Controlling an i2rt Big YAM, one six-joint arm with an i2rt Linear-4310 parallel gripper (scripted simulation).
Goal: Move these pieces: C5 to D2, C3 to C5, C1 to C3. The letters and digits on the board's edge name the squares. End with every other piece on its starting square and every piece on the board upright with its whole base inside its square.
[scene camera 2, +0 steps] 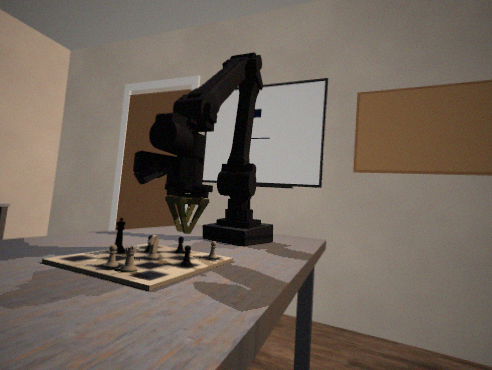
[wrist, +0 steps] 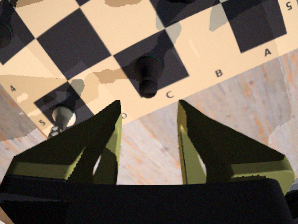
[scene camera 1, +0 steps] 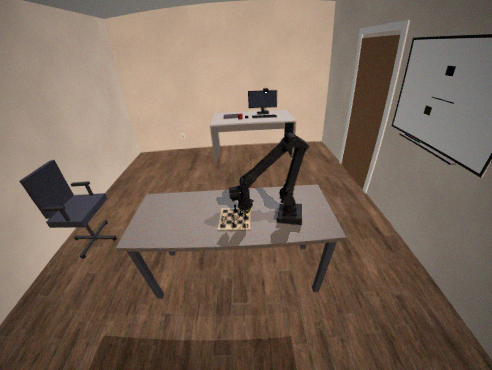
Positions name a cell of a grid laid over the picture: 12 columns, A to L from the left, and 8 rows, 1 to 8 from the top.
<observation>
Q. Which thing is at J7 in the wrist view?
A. My gripper.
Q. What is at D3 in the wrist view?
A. A chessboard.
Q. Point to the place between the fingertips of my gripper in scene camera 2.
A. E6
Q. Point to a chessboard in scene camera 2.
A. At D6
</observation>
